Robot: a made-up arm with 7 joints. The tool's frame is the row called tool.
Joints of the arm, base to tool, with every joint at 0 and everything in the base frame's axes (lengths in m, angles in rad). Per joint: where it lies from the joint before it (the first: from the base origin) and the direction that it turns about. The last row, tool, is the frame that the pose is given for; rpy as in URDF.
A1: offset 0 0 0.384 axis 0 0 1
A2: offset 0 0 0 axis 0 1 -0.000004
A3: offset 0 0 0.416 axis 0 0 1
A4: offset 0.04 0 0 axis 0 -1 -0.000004
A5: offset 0.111 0 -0.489 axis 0 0.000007 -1
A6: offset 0 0 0 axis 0 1 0.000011
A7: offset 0.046 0 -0.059 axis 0 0.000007 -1
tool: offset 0 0 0 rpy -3.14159 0 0
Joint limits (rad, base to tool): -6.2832..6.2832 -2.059..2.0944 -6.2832..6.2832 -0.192..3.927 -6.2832..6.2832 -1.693..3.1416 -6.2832..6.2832
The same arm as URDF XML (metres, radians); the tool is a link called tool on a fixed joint. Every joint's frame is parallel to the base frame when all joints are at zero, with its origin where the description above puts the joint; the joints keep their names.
<robot name="arm">
<link name="base_link"/>
<link name="link1"/>
<link name="link2"/>
<link name="link3"/>
<link name="link4"/>
<link name="link5"/>
<link name="link6"/>
<link name="link7"/>
<link name="tool"/>
<joint name="A1" type="revolute"><parent link="base_link"/><child link="link1"/><origin xyz="0.0000 0.0000 0.3840"/><axis xyz="0 0 1"/><limit lower="-6.2832" upper="6.2832"/></joint>
<joint name="A2" type="revolute"><parent link="link1"/><child link="link2"/><origin xyz="0.0000 0.0000 0.0000"/><axis xyz="0 1 0"/><limit lower="-2.0590" upper="2.0944"/></joint>
<joint name="A3" type="revolute"><parent link="link2"/><child link="link3"/><origin xyz="0.0000 0.0000 0.4160"/><axis xyz="0 0 1"/><limit lower="-6.2832" upper="6.2832"/></joint>
<joint name="A4" type="revolute"><parent link="link3"/><child link="link4"/><origin xyz="0.0400 0.0000 0.0000"/><axis xyz="0 -1 0"/><limit lower="-0.1920" upper="3.9270"/></joint>
<joint name="A5" type="revolute"><parent link="link4"/><child link="link5"/><origin xyz="0.1110 0.0000 -0.4890"/><axis xyz="0 0 -1"/><limit lower="-6.2832" upper="6.2832"/></joint>
<joint name="A6" type="revolute"><parent link="link5"/><child link="link6"/><origin xyz="0.0000 0.0000 0.0000"/><axis xyz="0 1 0"/><limit lower="-1.6930" upper="3.1416"/></joint>
<joint name="A7" type="revolute"><parent link="link6"/><child link="link7"/><origin xyz="0.0460 0.0000 -0.0590"/><axis xyz="0 0 -1"/><limit lower="-6.2832" upper="6.2832"/></joint>
<joint name="tool_joint" type="fixed"><parent link="link7"/><child link="tool"/><origin xyz="0.0000 0.0000 0.0000" rpy="-3.1416 0.0000 0.0000"/></joint>
</robot>

